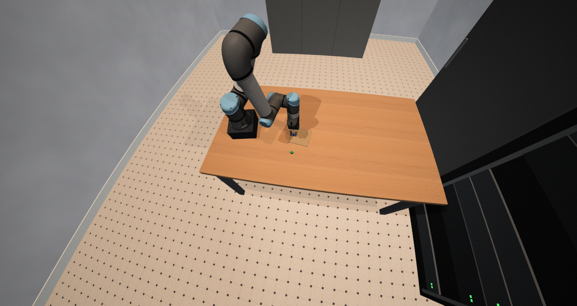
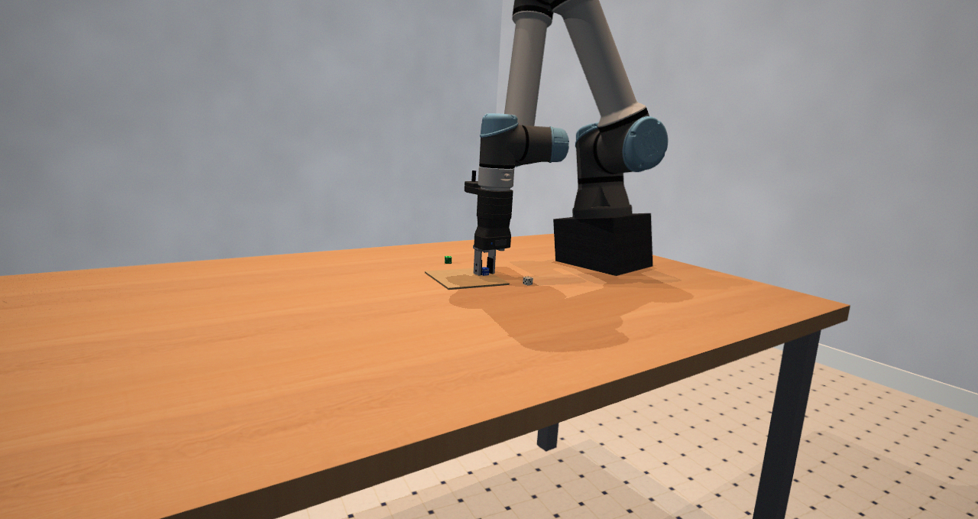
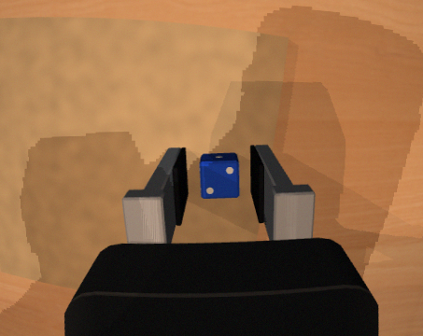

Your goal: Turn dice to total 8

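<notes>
My gripper is now 1 cm above the blue die. Also, from my hand: white die: 6 cm behind, 9 cm to the left, 2 cm below; then green die: 2 cm ahead, 14 cm to the right, 2 cm below; then mat: 5 cm ahead, 2 cm below.
</notes>
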